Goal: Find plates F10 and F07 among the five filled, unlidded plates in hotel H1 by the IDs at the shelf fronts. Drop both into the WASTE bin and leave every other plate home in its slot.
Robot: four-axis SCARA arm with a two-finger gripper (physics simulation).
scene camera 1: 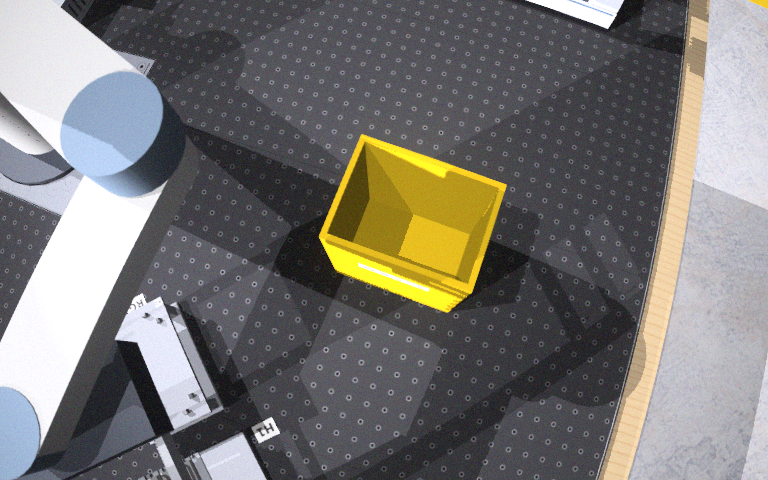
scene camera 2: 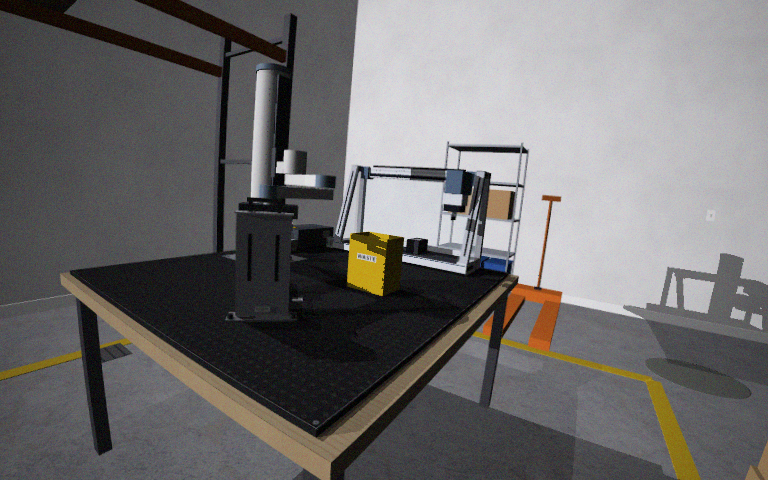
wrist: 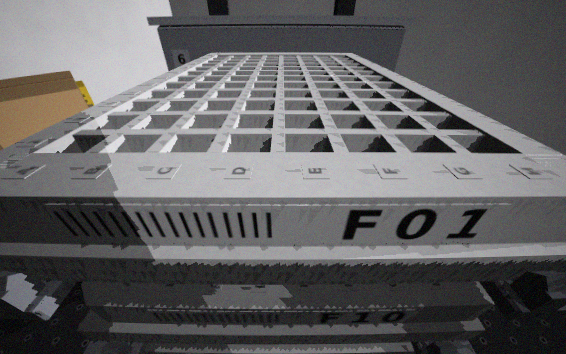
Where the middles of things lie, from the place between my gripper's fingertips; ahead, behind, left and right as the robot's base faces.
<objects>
My hand is 40 mm short of the hotel H1 [wrist: 380, 44], 40 mm to the left of it and 100 mm above it. Also, from my hand: RG nest [scene camera 1: 172, 373]: 150 mm behind, 150 mm to the left, 180 mm below.
</objects>
